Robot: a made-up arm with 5 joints. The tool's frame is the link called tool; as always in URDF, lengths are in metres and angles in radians. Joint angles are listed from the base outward.
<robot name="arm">
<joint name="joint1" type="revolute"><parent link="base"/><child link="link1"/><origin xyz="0.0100 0.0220 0.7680"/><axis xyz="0 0 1"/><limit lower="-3.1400" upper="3.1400"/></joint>
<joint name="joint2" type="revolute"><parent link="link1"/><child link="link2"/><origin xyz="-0.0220 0.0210 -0.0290"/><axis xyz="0 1 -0.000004"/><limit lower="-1.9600" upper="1.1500"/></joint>
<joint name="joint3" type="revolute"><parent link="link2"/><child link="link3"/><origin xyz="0.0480 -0.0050 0.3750"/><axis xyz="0 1 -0.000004"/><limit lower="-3.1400" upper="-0.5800"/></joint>
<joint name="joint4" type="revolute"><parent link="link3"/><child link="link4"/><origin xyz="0.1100 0.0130 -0.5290"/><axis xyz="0 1 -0.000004"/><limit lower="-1.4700" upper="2.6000"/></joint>
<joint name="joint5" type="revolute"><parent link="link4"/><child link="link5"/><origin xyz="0.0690 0.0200 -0.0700"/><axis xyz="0 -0.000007 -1"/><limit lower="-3.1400" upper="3.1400"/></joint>
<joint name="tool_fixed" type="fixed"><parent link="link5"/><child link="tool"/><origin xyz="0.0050 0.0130 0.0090" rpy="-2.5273 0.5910 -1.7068"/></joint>
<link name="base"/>
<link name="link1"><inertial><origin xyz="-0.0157 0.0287 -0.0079"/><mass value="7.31"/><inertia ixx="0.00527" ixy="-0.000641" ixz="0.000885" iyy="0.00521" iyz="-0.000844" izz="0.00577"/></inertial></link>
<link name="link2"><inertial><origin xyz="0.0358 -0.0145 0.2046"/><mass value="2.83"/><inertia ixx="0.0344" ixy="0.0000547" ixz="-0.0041" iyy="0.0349" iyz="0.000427" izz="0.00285"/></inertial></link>
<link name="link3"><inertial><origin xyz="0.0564 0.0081 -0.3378"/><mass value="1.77"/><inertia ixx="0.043" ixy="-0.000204" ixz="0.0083" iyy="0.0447" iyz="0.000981" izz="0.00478"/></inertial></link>
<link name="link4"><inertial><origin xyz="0.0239 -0.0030 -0.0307"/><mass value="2"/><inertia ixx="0.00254" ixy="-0.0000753" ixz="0.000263" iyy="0.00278" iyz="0.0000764" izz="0.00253"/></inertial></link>
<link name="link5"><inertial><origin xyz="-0.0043 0.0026 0.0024"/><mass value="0.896"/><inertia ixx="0.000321" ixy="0" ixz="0" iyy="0.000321" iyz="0" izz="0.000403"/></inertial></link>
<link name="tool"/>
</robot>
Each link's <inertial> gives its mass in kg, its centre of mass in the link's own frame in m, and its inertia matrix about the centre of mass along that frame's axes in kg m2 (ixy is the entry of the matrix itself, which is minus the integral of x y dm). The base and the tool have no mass. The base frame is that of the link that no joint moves.
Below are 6 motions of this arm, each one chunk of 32 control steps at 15 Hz.
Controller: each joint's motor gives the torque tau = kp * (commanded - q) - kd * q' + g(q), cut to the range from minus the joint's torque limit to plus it. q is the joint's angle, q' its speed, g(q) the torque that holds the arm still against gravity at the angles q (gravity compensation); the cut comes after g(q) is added. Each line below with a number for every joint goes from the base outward.
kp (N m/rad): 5.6 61 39 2.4 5.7
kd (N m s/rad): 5 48 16 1.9 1.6
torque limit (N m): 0.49 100 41 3.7 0.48
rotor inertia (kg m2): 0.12 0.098 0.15 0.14 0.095
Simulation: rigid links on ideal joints. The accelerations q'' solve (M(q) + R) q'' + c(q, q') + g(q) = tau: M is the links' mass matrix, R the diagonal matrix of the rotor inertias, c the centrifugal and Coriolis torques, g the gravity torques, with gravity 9.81 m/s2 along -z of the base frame. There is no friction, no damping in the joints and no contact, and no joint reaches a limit. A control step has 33 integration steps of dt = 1/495 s. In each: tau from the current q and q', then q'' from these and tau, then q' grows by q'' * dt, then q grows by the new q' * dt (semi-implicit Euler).
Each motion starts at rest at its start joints. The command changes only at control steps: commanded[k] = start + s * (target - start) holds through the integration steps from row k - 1 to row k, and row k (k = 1, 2, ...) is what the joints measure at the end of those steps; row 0 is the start. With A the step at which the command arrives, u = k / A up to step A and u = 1 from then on. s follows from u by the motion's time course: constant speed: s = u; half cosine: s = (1 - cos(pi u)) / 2; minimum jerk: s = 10 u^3 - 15 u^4 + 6 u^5; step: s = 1 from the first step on.
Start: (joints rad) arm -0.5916 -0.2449 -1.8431 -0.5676 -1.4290
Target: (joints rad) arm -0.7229 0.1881 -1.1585 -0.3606 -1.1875
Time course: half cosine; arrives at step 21
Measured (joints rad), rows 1 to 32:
1: -0.5916 -0.2449 -1.8429 -0.5676 -1.4289
2: -0.5916 -0.2448 -1.8420 -0.5677 -1.4283
3: -0.5916 -0.2443 -1.8397 -0.5679 -1.4267
4: -0.5917 -0.2433 -1.8352 -0.5682 -1.4239
5: -0.5920 -0.2413 -1.8278 -0.5683 -1.4194
6: -0.5924 -0.2381 -1.8169 -0.5682 -1.4132
7: -0.5931 -0.2333 -1.8021 -0.5676 -1.4052
8: -0.5942 -0.2268 -1.7832 -0.5663 -1.3954
9: -0.5957 -0.2183 -1.7599 -0.5641 -1.3839
10: -0.5977 -0.2078 -1.7325 -0.5607 -1.3708
11: -0.6001 -0.1952 -1.7011 -0.5561 -1.3566
12: -0.6031 -0.1805 -1.6663 -0.5501 -1.3413
13: -0.6065 -0.1640 -1.6284 -0.5428 -1.3253
14: -0.6104 -0.1457 -1.5882 -0.5341 -1.3090
15: -0.6147 -0.1260 -1.5464 -0.5241 -1.2928
16: -0.6195 -0.1052 -1.5038 -0.5130 -1.2768
17: -0.6245 -0.0838 -1.4613 -0.5010 -1.2616
18: -0.6299 -0.0620 -1.4198 -0.4884 -1.2475
19: -0.6355 -0.0405 -1.3802 -0.4753 -1.2347
20: -0.6413 -0.0195 -1.3434 -0.4621 -1.2236
21: -0.6472 0.0004 -1.3100 -0.4490 -1.2143
22: -0.6530 0.0189 -1.2809 -0.4365 -1.2071
23: -0.6588 0.0358 -1.2560 -0.4248 -1.2016
24: -0.6643 0.0510 -1.2352 -0.4142 -1.1976
25: -0.6697 0.0646 -1.2181 -0.4048 -1.1946
26: -0.6748 0.0768 -1.2042 -0.3968 -1.1925
27: -0.6796 0.0877 -1.1931 -0.3899 -1.1910
28: -0.6841 0.0974 -1.1844 -0.3841 -1.1899
29: -0.6883 0.1061 -1.1775 -0.3793 -1.1892
30: -0.6923 0.1139 -1.1721 -0.3754 -1.1887
31: -0.6958 0.1208 -1.1680 -0.3721 -1.1883
32: -0.6992 0.1270 -1.1649 -0.3695 -1.1880

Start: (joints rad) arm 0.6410 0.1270 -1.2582 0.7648 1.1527
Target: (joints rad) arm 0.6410 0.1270 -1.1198 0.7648 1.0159
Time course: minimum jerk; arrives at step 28
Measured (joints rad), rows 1 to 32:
1: 0.6410 0.1270 -1.2582 0.7648 1.1527
2: 0.6410 0.1270 -1.2582 0.7648 1.1526
3: 0.6410 0.1270 -1.2581 0.7648 1.1525
4: 0.6410 0.1269 -1.2578 0.7647 1.1521
5: 0.6410 0.1268 -1.2573 0.7645 1.1513
6: 0.6410 0.1267 -1.2564 0.7644 1.1500
7: 0.6410 0.1266 -1.2551 0.7641 1.1480
8: 0.6409 0.1264 -1.2532 0.7638 1.1454
9: 0.6409 0.1262 -1.2507 0.7634 1.1419
10: 0.6409 0.1260 -1.2475 0.7630 1.1377
11: 0.6409 0.1258 -1.2436 0.7626 1.1326
12: 0.6408 0.1256 -1.2390 0.7622 1.1267
13: 0.6408 0.1255 -1.2337 0.7618 1.1202
14: 0.6408 0.1254 -1.2278 0.7615 1.1130
15: 0.6408 0.1253 -1.2213 0.7612 1.1053
16: 0.6407 0.1252 -1.2143 0.7611 1.0972
17: 0.6407 0.1252 -1.2069 0.7610 1.0889
18: 0.6407 0.1253 -1.1992 0.7610 1.0805
19: 0.6407 0.1254 -1.1914 0.7611 1.0723
20: 0.6406 0.1255 -1.1836 0.7613 1.0643
21: 0.6406 0.1257 -1.1760 0.7616 1.0566
22: 0.6406 0.1259 -1.1686 0.7620 1.0495
23: 0.6407 0.1262 -1.1616 0.7625 1.0431
24: 0.6407 0.1265 -1.1552 0.7630 1.0374
25: 0.6407 0.1267 -1.1493 0.7636 1.0325
26: 0.6407 0.1270 -1.1441 0.7642 1.0285
27: 0.6408 0.1273 -1.1396 0.7648 1.0252
28: 0.6408 0.1275 -1.1358 0.7654 1.0227
29: 0.6409 0.1277 -1.1326 0.7659 1.0208
30: 0.6409 0.1279 -1.1300 0.7663 1.0194
31: 0.6410 0.1280 -1.1278 0.7667 1.0184
32: 0.6410 0.1281 -1.1261 0.7669 1.0177

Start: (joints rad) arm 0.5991 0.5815 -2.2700 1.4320 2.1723
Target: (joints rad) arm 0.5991 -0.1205 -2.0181 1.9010 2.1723
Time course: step
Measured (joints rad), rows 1 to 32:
1: 0.5985 0.5412 -2.2174 1.4425 2.1724
2: 0.5977 0.4948 -2.1727 1.4729 2.1725
3: 0.5969 0.4491 -2.1403 1.5091 2.1725
4: 0.5962 0.4049 -2.1170 1.5449 2.1724
5: 0.5955 0.3628 -2.1001 1.5779 2.1724
6: 0.5949 0.3231 -2.0879 1.6076 2.1724
7: 0.5945 0.2859 -2.0789 1.6340 2.1724
8: 0.5942 0.2513 -2.0722 1.6576 2.1723
9: 0.5941 0.2192 -2.0671 1.6788 2.1723
10: 0.5941 0.1897 -2.0629 1.6978 2.1723
11: 0.5943 0.1625 -2.0595 1.7152 2.1723
12: 0.5946 0.1376 -2.0565 1.7309 2.1723
13: 0.5950 0.1148 -2.0538 1.7453 2.1723
14: 0.5955 0.0939 -2.0513 1.7586 2.1723
15: 0.5961 0.0749 -2.0489 1.7707 2.1723
16: 0.5967 0.0576 -2.0467 1.7818 2.1723
17: 0.5973 0.0417 -2.0446 1.7921 2.1723
18: 0.5979 0.0273 -2.0426 1.8015 2.1723
19: 0.5984 0.0142 -2.0407 1.8101 2.1723
20: 0.5989 0.0023 -2.0390 1.8180 2.1723
21: 0.5994 -0.0086 -2.0373 1.8253 2.1723
22: 0.5998 -0.0185 -2.0357 1.8320 2.1723
23: 0.6002 -0.0276 -2.0342 1.8381 2.1723
24: 0.6005 -0.0358 -2.0329 1.8436 2.1723
25: 0.6007 -0.0433 -2.0316 1.8487 2.1723
26: 0.6009 -0.0501 -2.0304 1.8534 2.1723
27: 0.6011 -0.0563 -2.0293 1.8577 2.1723
28: 0.6012 -0.0620 -2.0283 1.8615 2.1723
29: 0.6012 -0.0672 -2.0274 1.8651 2.1723
30: 0.6013 -0.0719 -2.0266 1.8683 2.1723
31: 0.6013 -0.0761 -2.0258 1.8713 2.1723
32: 0.6013 -0.0801 -2.0251 1.8739 2.1723

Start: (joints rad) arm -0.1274 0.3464 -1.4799 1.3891 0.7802
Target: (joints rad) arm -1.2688 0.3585 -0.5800 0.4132 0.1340
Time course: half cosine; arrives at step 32
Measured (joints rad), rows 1 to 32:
1: -0.1274 0.3463 -1.4798 1.3890 0.7801
2: -0.1275 0.3462 -1.4791 1.3885 0.7793
3: -0.1278 0.3458 -1.4774 1.3872 0.7775
4: -0.1285 0.3453 -1.4743 1.3849 0.7741
5: -0.1297 0.3447 -1.4692 1.3812 0.7688
6: -0.1316 0.3440 -1.4620 1.3758 0.7613
7: -0.1345 0.3433 -1.4522 1.3687 0.7515
8: -0.1385 0.3426 -1.4396 1.3595 0.7393
9: -0.1437 0.3419 -1.4242 1.3482 0.7246
10: -0.1500 0.3414 -1.4059 1.3346 0.7076
11: -0.1575 0.3409 -1.3846 1.3188 0.6884
12: -0.1663 0.3406 -1.3604 1.3008 0.6670
13: -0.1764 0.3405 -1.3335 1.2804 0.6437
14: -0.1878 0.3406 -1.3041 1.2579 0.6186
15: -0.2008 0.3408 -1.2722 1.2333 0.5921
16: -0.2152 0.3412 -1.2382 1.2067 0.5642
17: -0.2313 0.3418 -1.2024 1.1783 0.5354
18: -0.2493 0.3426 -1.1651 1.1483 0.5058
19: -0.2691 0.3435 -1.1266 1.1168 0.4758
20: -0.2911 0.3445 -1.0872 1.0842 0.4455
21: -0.3153 0.3457 -1.0474 1.0506 0.4154
22: -0.3421 0.3469 -1.0075 1.0163 0.3858
23: -0.3716 0.3482 -0.9680 0.9817 0.3567
24: -0.4041 0.3495 -0.9291 0.9469 0.3287
25: -0.4399 0.3508 -0.8913 0.9122 0.3019
26: -0.4791 0.3521 -0.8550 0.8780 0.2766
27: -0.5220 0.3533 -0.8205 0.8444 0.2530
28: -0.5687 0.3545 -0.7882 0.8118 0.2314
29: -0.6180 0.3556 -0.7584 0.7803 0.2120
30: -0.6684 0.3566 -0.7314 0.7503 0.1949
31: -0.7188 0.3575 -0.7074 0.7220 0.1803
32: -0.7687 0.3583 -0.6865 0.6957 0.1684

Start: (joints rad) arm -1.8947 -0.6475 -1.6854 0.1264 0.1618
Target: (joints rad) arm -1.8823 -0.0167 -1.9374 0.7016 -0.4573
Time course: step
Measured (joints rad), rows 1 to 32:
1: -1.8906 -0.6105 -1.7303 0.1378 0.1496
2: -1.8874 -0.5672 -1.7742 0.1648 0.1143
3: -1.8852 -0.5258 -1.8080 0.1987 0.0557
4: -1.8839 -0.4866 -1.8339 0.2349 -0.0260
5: -1.8831 -0.4495 -1.8536 0.2712 -0.1189
6: -1.8828 -0.4145 -1.8685 0.3065 -0.2021
7: -1.8829 -0.3818 -1.8797 0.3402 -0.2690
8: -1.8831 -0.3513 -1.8882 0.3721 -0.3202
9: -1.8834 -0.3230 -1.8947 0.4018 -0.3582
10: -1.8838 -0.2967 -1.8997 0.4295 -0.3861
11: -1.8843 -0.2725 -1.9035 0.4551 -0.4062
12: -1.8847 -0.2502 -1.9066 0.4786 -0.4208
13: -1.8851 -0.2297 -1.9091 0.5002 -0.4312
14: -1.8855 -0.2109 -1.9112 0.5199 -0.4387
15: -1.8858 -0.1937 -1.9131 0.5378 -0.4440
16: -1.8861 -0.1780 -1.9147 0.5541 -0.4478
17: -1.8863 -0.1636 -1.9162 0.5689 -0.4505
18: -1.8865 -0.1505 -1.9175 0.5823 -0.4525
19: -1.8867 -0.1385 -1.9188 0.5943 -0.4539
20: -1.8868 -0.1277 -1.9201 0.6052 -0.4548
21: -1.8868 -0.1177 -1.9212 0.6150 -0.4556
22: -1.8868 -0.1087 -1.9223 0.6239 -0.4561
23: -1.8868 -0.1005 -1.9234 0.6318 -0.4564
24: -1.8868 -0.0930 -1.9244 0.6390 -0.4567
25: -1.8867 -0.0861 -1.9254 0.6454 -0.4569
26: -1.8867 -0.0799 -1.9263 0.6512 -0.4570
27: -1.8866 -0.0743 -1.9271 0.6564 -0.4571
28: -1.8864 -0.0692 -1.9280 0.6610 -0.4571
29: -1.8863 -0.0645 -1.9287 0.6652 -0.4572
30: -1.8862 -0.0602 -1.9294 0.6690 -0.4572
31: -1.8860 -0.0563 -1.9301 0.6723 -0.4572
32: -1.8859 -0.0528 -1.9307 0.6754 -0.4573

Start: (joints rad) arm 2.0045 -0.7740 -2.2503 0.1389 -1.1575
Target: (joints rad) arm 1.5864 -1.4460 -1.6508 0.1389 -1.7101
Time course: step
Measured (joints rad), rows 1 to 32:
1: 2.0028 -0.8236 -2.1706 0.1393 -1.1690
2: 1.9977 -0.8741 -2.0903 0.1398 -1.2027
3: 1.9892 -0.9196 -2.0206 0.1409 -1.2582
4: 1.9772 -0.9611 -1.9608 0.1426 -1.3350
5: 1.9620 -0.9993 -1.9100 0.1445 -1.4184
6: 1.9437 -1.0345 -1.8673 0.1462 -1.4911
7: 1.9229 -1.0672 -1.8316 0.1476 -1.5490
8: 1.9009 -1.0975 -1.8021 0.1485 -1.5929
9: 1.8790 -1.1256 -1.7776 0.1490 -1.6255
10: 1.8577 -1.1517 -1.7575 0.1490 -1.6493
11: 1.8374 -1.1759 -1.7409 0.1486 -1.6665
12: 1.8182 -1.1982 -1.7273 0.1479 -1.6789
13: 1.8002 -1.2189 -1.7160 0.1470 -1.6878
14: 1.7834 -1.2379 -1.7067 0.1459 -1.6942
15: 1.7677 -1.2555 -1.6990 0.1448 -1.6987
16: 1.7531 -1.2717 -1.6926 0.1436 -1.7020
17: 1.7395 -1.2866 -1.6872 0.1424 -1.7043
18: 1.7268 -1.3002 -1.6827 0.1413 -1.7060
19: 1.7151 -1.3127 -1.6789 0.1402 -1.7072
20: 1.7042 -1.3242 -1.6757 0.1393 -1.7080
21: 1.6941 -1.3348 -1.6729 0.1384 -1.7087
22: 1.6848 -1.3444 -1.6705 0.1376 -1.7091
23: 1.6761 -1.3532 -1.6684 0.1370 -1.7094
24: 1.6681 -1.3613 -1.6666 0.1364 -1.7096
25: 1.6607 -1.3687 -1.6650 0.1359 -1.7098
26: 1.6538 -1.3754 -1.6635 0.1355 -1.7099
27: 1.6475 -1.3815 -1.6623 0.1352 -1.7100
28: 1.6417 -1.3872 -1.6612 0.1350 -1.7100
29: 1.6364 -1.3923 -1.6602 0.1348 -1.7100
30: 1.6315 -1.3970 -1.6593 0.1347 -1.7101
31: 1.6270 -1.4013 -1.6584 0.1346 -1.7101
32: 1.6229 -1.4052 -1.6577 0.1346 -1.7101

